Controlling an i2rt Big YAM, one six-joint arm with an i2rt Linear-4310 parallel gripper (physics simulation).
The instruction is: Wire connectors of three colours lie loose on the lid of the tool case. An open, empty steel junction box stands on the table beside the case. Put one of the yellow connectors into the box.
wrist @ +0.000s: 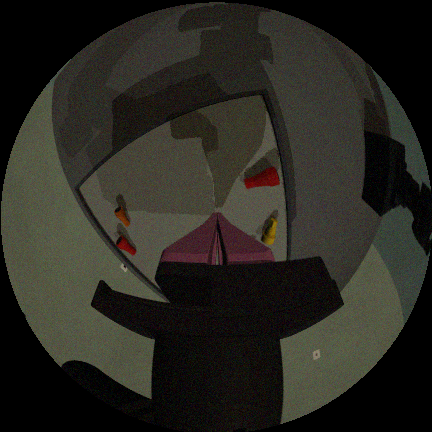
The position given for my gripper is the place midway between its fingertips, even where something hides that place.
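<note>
There is my gripper (216, 218), which I can see, and a tool case (169, 177) is in my sight as well.
</note>
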